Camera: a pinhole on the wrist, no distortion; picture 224 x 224 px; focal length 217.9 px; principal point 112.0 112.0 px. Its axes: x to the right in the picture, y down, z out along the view. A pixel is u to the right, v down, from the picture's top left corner.
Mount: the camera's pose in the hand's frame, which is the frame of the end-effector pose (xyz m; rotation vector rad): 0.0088 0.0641 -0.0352 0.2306 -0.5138 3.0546
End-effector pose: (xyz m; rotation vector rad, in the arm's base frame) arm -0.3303 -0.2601 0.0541 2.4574 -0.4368 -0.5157
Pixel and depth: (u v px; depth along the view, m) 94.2 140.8 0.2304
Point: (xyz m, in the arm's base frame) -0.3480 -0.3324 -0.1116
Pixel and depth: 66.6 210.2 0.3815
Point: -0.2889 -0.2610 -0.3064
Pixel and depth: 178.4 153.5 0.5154
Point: -0.5615 -0.2833 -0.3738
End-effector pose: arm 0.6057 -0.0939 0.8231 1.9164 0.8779 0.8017
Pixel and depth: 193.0 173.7 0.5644
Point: 0.8393 -0.2996 0.3586
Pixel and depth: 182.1 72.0 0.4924
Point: 0.9428 -0.3565 0.5963
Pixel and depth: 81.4 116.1 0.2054
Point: 0.7598 -0.1028 0.7650
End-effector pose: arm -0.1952 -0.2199 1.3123 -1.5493 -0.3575 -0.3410
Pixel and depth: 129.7 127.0 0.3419
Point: -0.2026 0.0616 1.3849
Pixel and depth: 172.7 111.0 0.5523
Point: -0.3075 0.2848 1.3815
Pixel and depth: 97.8 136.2 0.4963
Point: -0.1671 0.1878 1.4911
